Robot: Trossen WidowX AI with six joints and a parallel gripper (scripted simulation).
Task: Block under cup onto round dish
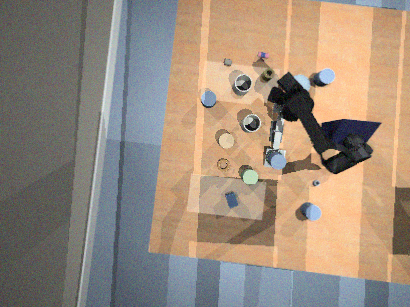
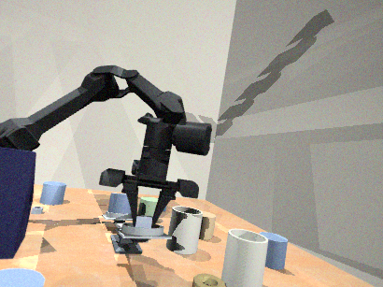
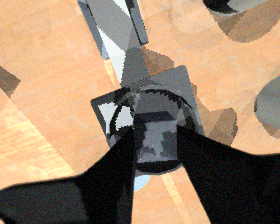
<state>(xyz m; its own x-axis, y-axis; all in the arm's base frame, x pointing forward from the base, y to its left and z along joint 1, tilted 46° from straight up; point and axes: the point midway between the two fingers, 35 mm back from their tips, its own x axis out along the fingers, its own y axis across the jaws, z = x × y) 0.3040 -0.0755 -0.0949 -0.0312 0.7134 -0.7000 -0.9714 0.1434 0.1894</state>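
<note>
My gripper tip is 8 cm past the pale blue round dish, 12 cm to the left of it and 8 cm above it. Also, from my gripper tip: grey block 1 cm above; then blue block 17 cm ahead, 48 cm to the left, 6 cm below.
</note>
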